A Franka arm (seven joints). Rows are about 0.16 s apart.
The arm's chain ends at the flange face. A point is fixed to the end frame.
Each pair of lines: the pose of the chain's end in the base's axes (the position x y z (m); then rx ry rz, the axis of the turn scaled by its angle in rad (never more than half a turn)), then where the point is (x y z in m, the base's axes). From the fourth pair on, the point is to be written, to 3 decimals.
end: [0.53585 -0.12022 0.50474 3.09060 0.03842 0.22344]
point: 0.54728 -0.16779 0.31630
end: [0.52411 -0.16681 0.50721 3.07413 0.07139 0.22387]
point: 0.53669 -0.21739 0.31963
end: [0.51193 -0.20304 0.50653 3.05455 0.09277 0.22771]
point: 0.52583 -0.25711 0.32002
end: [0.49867 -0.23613 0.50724 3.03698 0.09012 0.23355]
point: 0.513 -0.293 0.322
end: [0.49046 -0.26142 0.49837 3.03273 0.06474 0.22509]
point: 0.503 -0.320 0.313
